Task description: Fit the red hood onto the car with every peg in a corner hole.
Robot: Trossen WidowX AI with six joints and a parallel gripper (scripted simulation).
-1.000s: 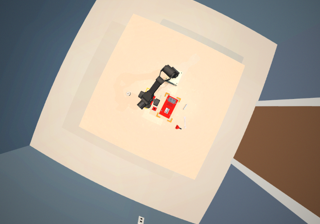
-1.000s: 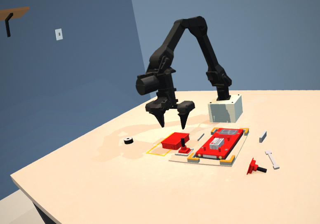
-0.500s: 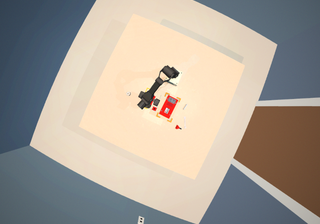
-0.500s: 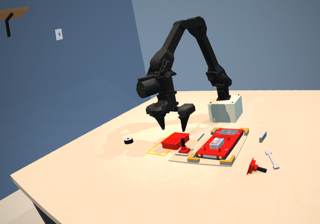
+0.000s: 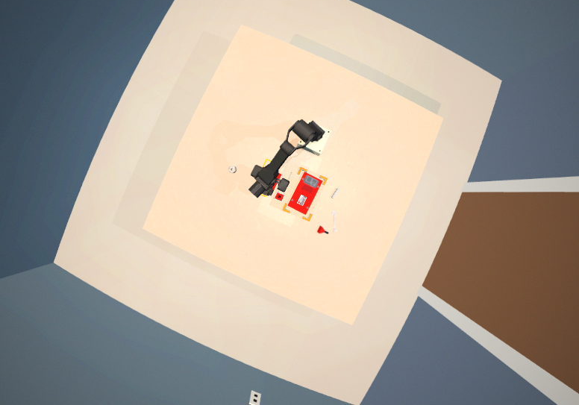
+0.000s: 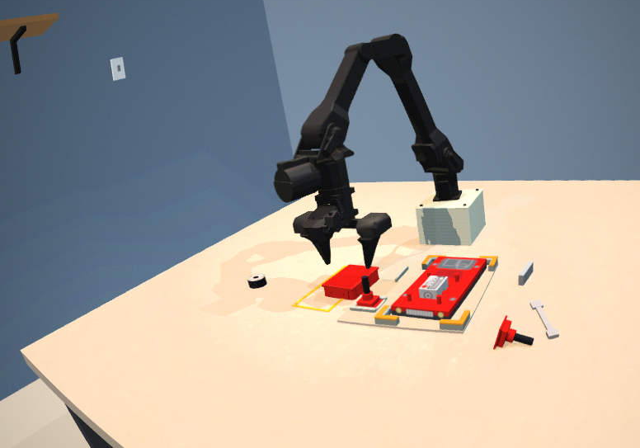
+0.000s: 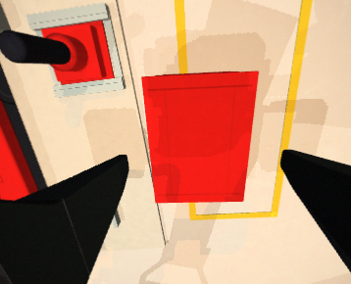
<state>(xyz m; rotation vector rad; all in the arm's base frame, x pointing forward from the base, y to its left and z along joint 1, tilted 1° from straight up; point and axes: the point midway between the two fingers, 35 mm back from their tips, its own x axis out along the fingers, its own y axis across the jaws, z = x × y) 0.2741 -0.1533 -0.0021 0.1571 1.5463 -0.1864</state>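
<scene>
Right now my gripper tip is 3 cm above the red hood. The rest, counted from my gripper tip: black post: 8 cm ahead, 7 cm to the left, 1 cm below; then black roller: 22 cm to the right, 4 cm below; then grey engine block: 19 cm to the left, 7 cm ahead, 2 cm below.
</scene>
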